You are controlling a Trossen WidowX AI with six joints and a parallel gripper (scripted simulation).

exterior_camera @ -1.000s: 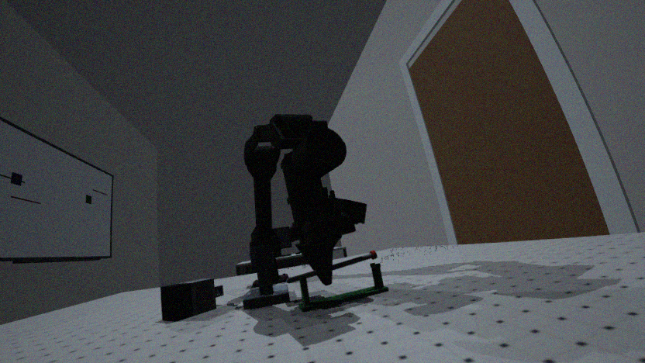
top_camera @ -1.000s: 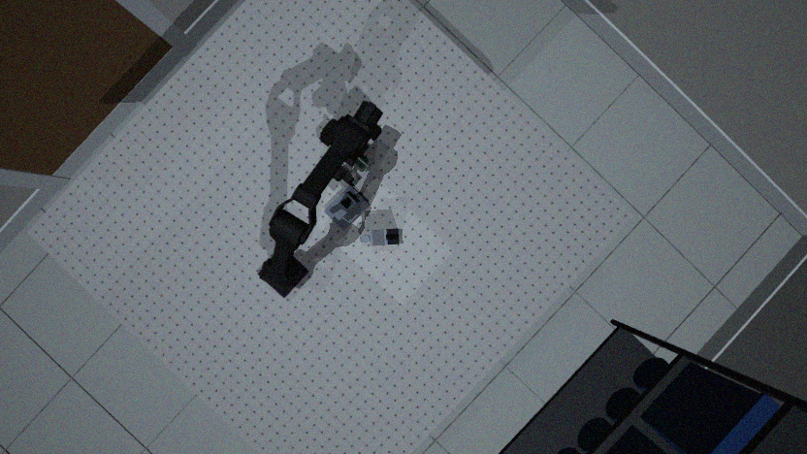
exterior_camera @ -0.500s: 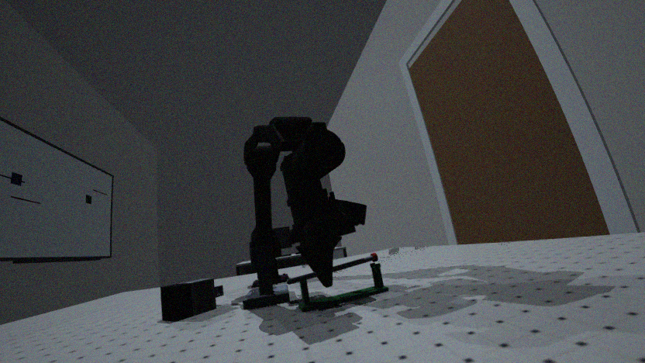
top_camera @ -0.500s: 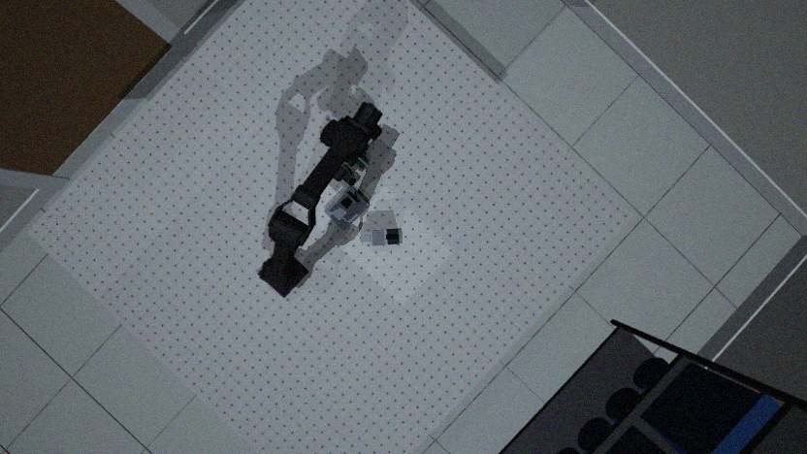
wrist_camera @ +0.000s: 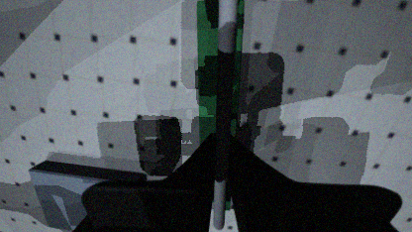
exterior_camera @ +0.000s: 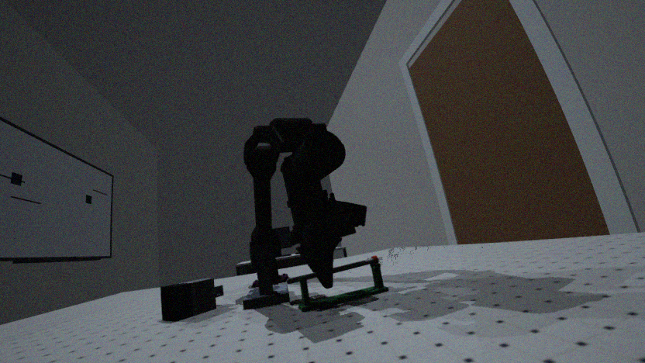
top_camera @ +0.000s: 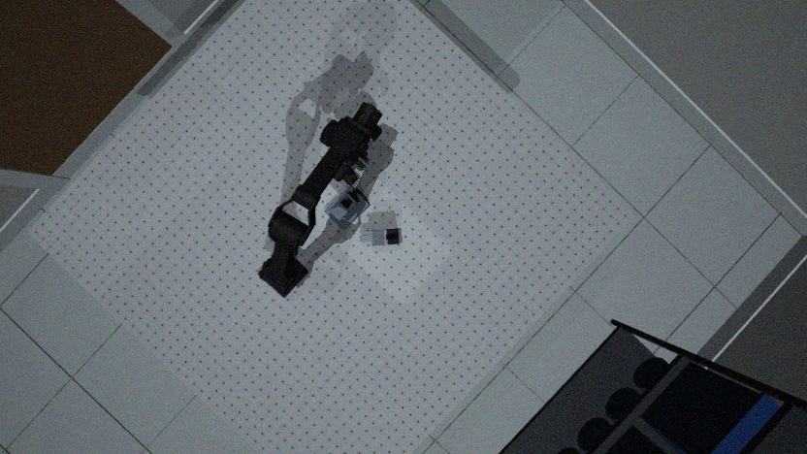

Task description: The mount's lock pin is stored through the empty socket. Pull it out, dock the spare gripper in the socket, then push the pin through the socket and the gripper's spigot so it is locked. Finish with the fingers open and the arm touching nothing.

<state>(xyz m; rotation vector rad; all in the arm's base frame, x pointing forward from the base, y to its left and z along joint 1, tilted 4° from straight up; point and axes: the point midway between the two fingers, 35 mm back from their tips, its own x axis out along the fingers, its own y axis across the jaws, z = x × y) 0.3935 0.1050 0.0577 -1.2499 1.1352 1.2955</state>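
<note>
The green rack is 2 cm to the left of my gripper tip. Round my gripper tip: spare gripper: 23 cm to the right, 12 cm behind; then grey mount: 12 cm behind, 10 cm to the right, 3 cm above.
</note>
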